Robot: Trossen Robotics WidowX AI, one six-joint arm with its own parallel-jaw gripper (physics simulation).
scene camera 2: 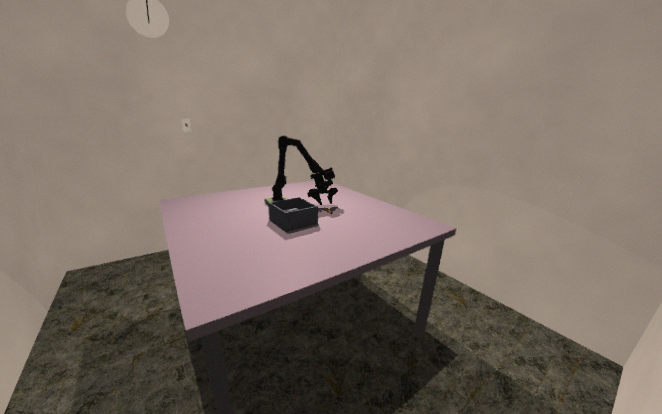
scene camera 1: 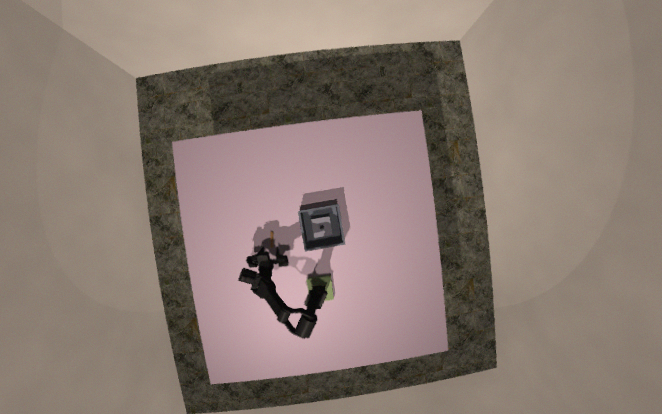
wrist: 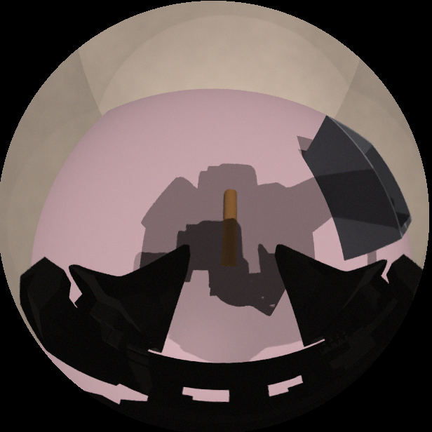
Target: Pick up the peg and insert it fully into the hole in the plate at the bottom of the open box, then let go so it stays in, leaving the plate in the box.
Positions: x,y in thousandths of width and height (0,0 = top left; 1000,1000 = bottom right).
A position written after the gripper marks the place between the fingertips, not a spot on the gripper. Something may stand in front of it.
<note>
In view: the gripper (wrist: 541,580), a dark grey box (scene camera 1: 469,588) and an orange-brown peg (wrist: 529,598).
The dark grey box is seen too in scene camera 2 (scene camera 2: 465,521) and in the wrist view (wrist: 855,490).
</note>
